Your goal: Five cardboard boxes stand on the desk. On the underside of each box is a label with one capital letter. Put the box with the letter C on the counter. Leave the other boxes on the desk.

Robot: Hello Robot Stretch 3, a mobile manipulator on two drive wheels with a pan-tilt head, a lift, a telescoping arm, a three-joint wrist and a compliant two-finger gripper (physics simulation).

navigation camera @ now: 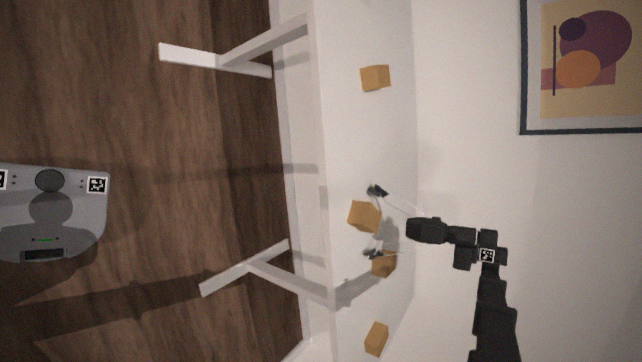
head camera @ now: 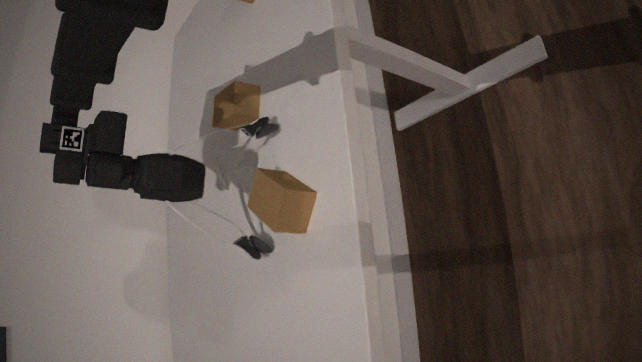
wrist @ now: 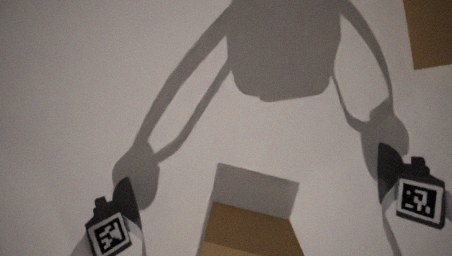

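Seen in the pictures: robot's base, link origin: [navigation camera: 50, 179].
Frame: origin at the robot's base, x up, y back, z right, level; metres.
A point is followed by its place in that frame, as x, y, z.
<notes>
My gripper [head camera: 257, 187] @[0.950, 0.021, 0.645] [navigation camera: 375, 222] @[0.950, 0.021, 0.645] [wrist: 251, 180] @[0.950, 0.021, 0.645] is open, its fingers spread wide above the white desk [head camera: 300, 300] @[0.950, -0.134, 0.548] [navigation camera: 370, 135] @[0.950, -0.229, 0.623] [wrist: 75, 75]. A cardboard box [head camera: 285, 202] @[0.995, 0.000, 0.532] [navigation camera: 364, 216] @[0.995, -0.004, 0.534] [wrist: 250, 230] stands on the desk just in front of the span between the fingertips, with nothing gripped. A second box [head camera: 237, 105] @[0.993, 0.157, 0.716] [navigation camera: 384, 264] @[0.993, 0.156, 0.716] [wrist: 432, 35] stands beside one finger, nearer the wall. Another box [navigation camera: 376, 339] @[0.985, 0.426, 0.748] stands farther along on that side. One more box [navigation camera: 375, 77] @[0.993, -0.362, 0.541] stands toward the opposite end. The labels underneath are hidden. I cannot make out the counter.
The wall [head camera: 120, 260] @[1.075, -0.183, 1.219] [navigation camera: 465, 165] @[1.165, -0.226, 1.207] runs behind the desk, close to the wrist. A framed picture [navigation camera: 523, 100] @[1.377, -0.478, 1.112] hangs on it. White desk legs [head camera: 425, 67] @[0.278, 0.463, 0.932] [navigation camera: 270, 272] @[0.239, 0.455, 0.948] stand on the wooden floor [head camera: 460, 200] @[0.000, 0.061, 0.982] [navigation camera: 175, 130] @[0.000, -0.282, 0.438]. My base [navigation camera: 65, 220] @[0.160, 0.127, 0.049] is on the floor in front of the desk.
</notes>
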